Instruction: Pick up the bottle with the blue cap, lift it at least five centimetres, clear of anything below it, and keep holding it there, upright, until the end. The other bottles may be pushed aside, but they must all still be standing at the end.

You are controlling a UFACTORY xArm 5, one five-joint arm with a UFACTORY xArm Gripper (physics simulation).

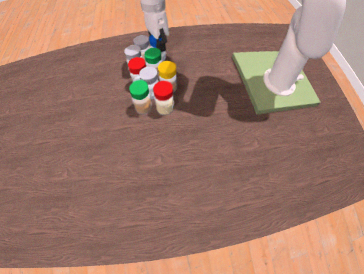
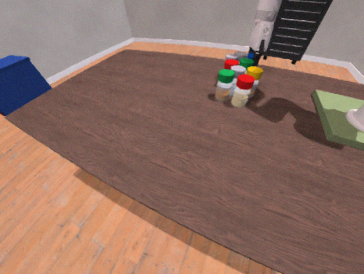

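Pixels of known places: gripper, fingertip midpoint: (image 1: 157,46); arm's base at its link origin: (image 1: 279,82).
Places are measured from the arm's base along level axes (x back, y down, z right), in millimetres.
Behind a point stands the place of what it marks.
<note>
The bottle with the blue cap (image 1: 153,40) @[x -401, y -80, z 234 mm] (image 2: 250,56) @[x -402, y -79, z 227 mm] stands at the back right of the bottle group. Part of its cap shows; its body is mostly hidden behind the green-capped bottle (image 1: 153,56) @[x -419, y -79, z 152 mm] (image 2: 246,64) @[x -419, y -75, z 143 mm] and the dark fingers. My gripper (image 1: 158,46) @[x -387, y -35, z 246 mm] (image 2: 255,57) points down at it and is shut on it, with a dark finger at the cap's right side. The bottle looks upright and low, level with its neighbours; its base is hidden, so I cannot tell whether it touches the table. A grey-capped bottle (image 1: 141,42) @[x -443, y -80, z 238 mm] stands close on its left.
Other standing bottles are a red-capped one (image 1: 137,66) @[x -476, y -80, z 124 mm] (image 2: 231,65) @[x -475, y -76, z 114 mm], a yellow-capped one (image 1: 167,70) @[x -392, y -80, z 77 mm] (image 2: 254,73) @[x -392, y -77, z 65 mm], a front green-capped one (image 1: 139,90) @[x -487, y -79, z 27 mm] (image 2: 226,76) @[x -486, y -77, z 14 mm] and a front red-capped one (image 1: 163,91) @[x -423, y -80, z 2 mm] (image 2: 245,81) @[x -424, y -80, z -9 mm]. The arm's green base board (image 1: 247,87) @[x -128, y 12, z 13 mm] (image 2: 324,116) @[x -129, y 7, z 5 mm] lies right.
</note>
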